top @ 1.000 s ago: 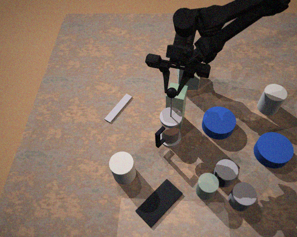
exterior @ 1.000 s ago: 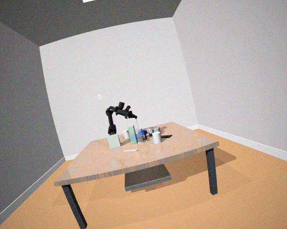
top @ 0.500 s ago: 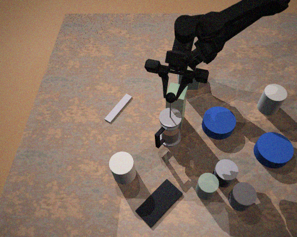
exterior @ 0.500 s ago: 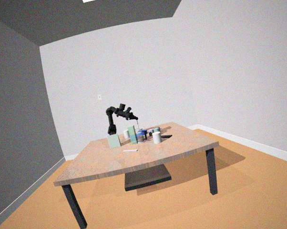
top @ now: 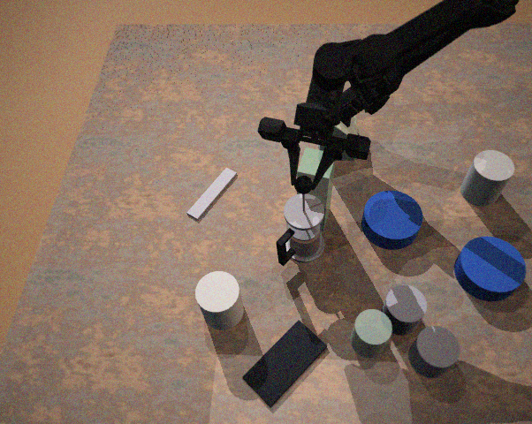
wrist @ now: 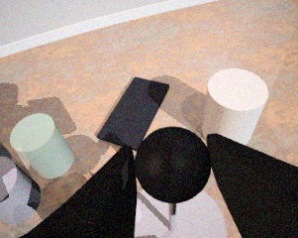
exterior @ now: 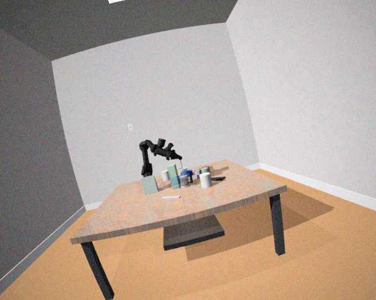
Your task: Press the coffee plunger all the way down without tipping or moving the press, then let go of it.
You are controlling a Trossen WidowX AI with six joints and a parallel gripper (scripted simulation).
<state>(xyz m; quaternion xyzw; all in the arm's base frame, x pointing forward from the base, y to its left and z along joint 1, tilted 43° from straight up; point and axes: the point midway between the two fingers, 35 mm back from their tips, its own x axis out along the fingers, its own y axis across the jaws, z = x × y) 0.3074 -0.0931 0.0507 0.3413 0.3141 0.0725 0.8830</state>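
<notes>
Now: the glass coffee press 12 cm below my gripper tip and 1 cm to the right of it. The rest, counted from my gripper tip: white strip (23 cm below, 22 cm to the right, 12 cm behind); black slab (23 cm below, 23 cm ahead, 1 cm to the left); tall pale green box (14 cm below, 9 cm behind, 1 cm to the left).
</notes>
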